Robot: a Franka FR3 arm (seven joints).
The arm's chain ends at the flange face. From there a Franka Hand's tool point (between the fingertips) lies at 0.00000 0.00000 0.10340 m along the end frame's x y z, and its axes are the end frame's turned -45 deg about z.
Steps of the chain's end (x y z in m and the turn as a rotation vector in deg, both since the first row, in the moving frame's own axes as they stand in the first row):
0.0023, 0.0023, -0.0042, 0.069, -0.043, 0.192
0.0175, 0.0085, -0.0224, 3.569, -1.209, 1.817
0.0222, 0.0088, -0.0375, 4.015, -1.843, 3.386
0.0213, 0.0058, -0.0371, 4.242, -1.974, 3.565
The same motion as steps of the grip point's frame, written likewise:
0.0000, 0.0031, -0.0042, 0.079, 0.018, 0.192
0.0095, 0.0123, -0.0226, 3.379, 1.669, 1.817
0.0125, 0.0145, -0.0378, 4.142, 1.536, 3.386
0.0141, 0.0113, -0.0374, 4.395, 1.604, 3.565

